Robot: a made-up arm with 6 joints. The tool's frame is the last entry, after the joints. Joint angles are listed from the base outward.
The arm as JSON. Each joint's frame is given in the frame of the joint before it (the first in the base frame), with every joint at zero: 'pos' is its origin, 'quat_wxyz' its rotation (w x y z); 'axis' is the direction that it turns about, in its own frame. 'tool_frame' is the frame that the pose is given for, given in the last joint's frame.
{
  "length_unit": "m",
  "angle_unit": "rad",
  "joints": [
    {
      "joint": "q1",
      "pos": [
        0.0,
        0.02,
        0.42
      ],
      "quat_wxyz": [
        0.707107,
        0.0,
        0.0,
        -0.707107
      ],
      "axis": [
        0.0,
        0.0,
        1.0
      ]
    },
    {
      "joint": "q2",
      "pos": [
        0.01,
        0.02,
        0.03
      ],
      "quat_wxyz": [
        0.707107,
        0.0,
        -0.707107,
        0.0
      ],
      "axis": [
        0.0,
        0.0,
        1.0
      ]
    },
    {
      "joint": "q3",
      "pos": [
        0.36,
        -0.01,
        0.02
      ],
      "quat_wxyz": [
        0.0,
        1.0,
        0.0,
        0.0
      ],
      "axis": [
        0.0,
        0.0,
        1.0
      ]
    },
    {
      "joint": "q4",
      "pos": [
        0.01,
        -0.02,
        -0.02
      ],
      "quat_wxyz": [
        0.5,
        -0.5,
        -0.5,
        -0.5
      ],
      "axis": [
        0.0,
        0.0,
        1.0
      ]
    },
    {
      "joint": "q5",
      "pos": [
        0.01,
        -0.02,
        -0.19
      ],
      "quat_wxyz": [
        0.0,
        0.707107,
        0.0,
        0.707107
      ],
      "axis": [
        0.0,
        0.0,
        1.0
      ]
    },
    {
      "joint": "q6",
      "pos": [
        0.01,
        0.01,
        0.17
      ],
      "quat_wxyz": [
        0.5,
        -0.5,
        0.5,
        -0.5
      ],
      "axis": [
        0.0,
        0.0,
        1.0
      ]
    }
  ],
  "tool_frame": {
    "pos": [
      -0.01,
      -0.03,
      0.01
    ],
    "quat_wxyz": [
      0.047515,
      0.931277,
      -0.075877,
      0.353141
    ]
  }
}
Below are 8 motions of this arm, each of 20 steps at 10 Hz.
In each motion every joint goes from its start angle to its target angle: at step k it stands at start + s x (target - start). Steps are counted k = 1, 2, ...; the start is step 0. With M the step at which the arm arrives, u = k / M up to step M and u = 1 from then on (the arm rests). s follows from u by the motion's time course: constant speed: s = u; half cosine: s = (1 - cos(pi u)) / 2; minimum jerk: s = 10 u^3 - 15 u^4 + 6 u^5.
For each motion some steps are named. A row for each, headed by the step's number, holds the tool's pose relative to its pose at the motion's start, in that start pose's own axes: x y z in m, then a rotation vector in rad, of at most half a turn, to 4 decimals.
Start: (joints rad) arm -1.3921 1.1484 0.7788 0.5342 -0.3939 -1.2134
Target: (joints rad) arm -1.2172 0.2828 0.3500 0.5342 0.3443 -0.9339
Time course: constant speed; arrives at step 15
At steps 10, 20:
10: 0.1828 -0.0492 -0.1264 0.6885 0.2766 0.3652
20: 0.2622 -0.0332 -0.1994 1.0056 0.4626 0.5549

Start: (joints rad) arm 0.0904 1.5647 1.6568 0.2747 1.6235 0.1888
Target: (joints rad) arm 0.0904 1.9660 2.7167 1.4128 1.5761 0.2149
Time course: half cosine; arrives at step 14
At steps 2, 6, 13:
2: -0.0071 0.0015 0.0101 0.0468 0.0298 0.0322
6: -0.0317 -0.0069 0.0971 0.3996 0.2207 0.2144
13: 0.0341 -0.0998 0.2673 1.1308 0.4634 0.3616

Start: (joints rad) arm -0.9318 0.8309 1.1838 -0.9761 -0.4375 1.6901
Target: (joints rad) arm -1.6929 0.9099 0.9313 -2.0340 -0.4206 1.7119
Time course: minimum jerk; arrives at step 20
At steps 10, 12, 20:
10: -0.0361 0.0271 -0.1276 -0.5519 -0.0753 0.1566
12: -0.0371 0.0386 -0.1659 -0.7770 -0.0635 0.1802
20: -0.0272 0.0676 -0.2226 -1.1805 0.0171 0.1742

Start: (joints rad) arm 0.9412 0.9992 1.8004 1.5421 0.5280 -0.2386
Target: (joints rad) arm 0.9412 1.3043 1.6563 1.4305 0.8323 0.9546
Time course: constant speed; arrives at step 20
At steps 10, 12, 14, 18, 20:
10: -0.0488 -0.0877 -0.0225 0.4036 0.1355 -0.1985
12: -0.0561 -0.1071 -0.0287 0.4729 0.1730 -0.2430
14: -0.0626 -0.1270 -0.0355 0.5378 0.2129 -0.2894
18: -0.0730 -0.1680 -0.0509 0.6543 0.2981 -0.3885
20: -0.0769 -0.1890 -0.0595 0.7058 0.3423 -0.4414

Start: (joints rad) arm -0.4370 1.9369 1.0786 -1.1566 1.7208 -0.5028
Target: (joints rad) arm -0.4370 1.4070 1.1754 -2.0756 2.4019 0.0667
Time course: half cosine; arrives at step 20
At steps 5, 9, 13, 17, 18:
5: -0.0183 -0.0361 -0.0248 -0.0192 0.1945 -0.0417
9: -0.0517 -0.1173 -0.0678 -0.0959 0.5278 -0.1899
13: -0.0839 -0.2281 -0.1044 -0.2364 0.8177 -0.4522
17: -0.1011 -0.3199 -0.1191 -0.3630 0.9535 -0.6941
18: -0.1029 -0.3332 -0.1202 -0.3815 0.9667 -0.7303

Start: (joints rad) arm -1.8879 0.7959 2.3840 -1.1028 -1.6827 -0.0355
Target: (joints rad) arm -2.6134 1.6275 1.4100 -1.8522 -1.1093 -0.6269
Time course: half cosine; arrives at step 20
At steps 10, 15, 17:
10: -0.2280 0.2512 -0.2211 -0.7646 0.1309 0.9227
15: -0.3757 0.2571 -0.4359 -1.2734 0.6333 1.6008
17: -0.4091 0.2394 -0.4808 -1.3749 0.8244 1.7728

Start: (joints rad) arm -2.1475 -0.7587 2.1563 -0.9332 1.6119 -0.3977
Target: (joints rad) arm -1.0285 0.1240 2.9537 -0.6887 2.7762 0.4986
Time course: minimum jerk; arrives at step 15
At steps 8, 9, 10, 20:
8: 0.1948 0.0471 0.2697 0.9243 1.0361 -0.3060
9: 0.2500 0.0248 0.3000 1.0843 1.2783 -0.3698
10: 0.2982 -0.0020 0.3162 1.2135 1.5018 -0.4188
20: 0.3816 -0.0676 0.3185 1.4225 1.9563 -0.4777

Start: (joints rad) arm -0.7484 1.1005 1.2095 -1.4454 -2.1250 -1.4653
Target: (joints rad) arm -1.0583 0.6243 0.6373 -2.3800 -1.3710 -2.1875
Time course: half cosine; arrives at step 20
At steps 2, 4, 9, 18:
2: -0.0032 0.0024 -0.0008 0.0125 -0.0228 0.0221
4: -0.0129 0.0093 -0.0035 0.0464 -0.0919 0.0856
9: -0.0657 0.0384 -0.0218 0.1586 -0.4634 0.3567
18: -0.1672 0.0854 -0.0773 0.1697 -1.2624 0.6431

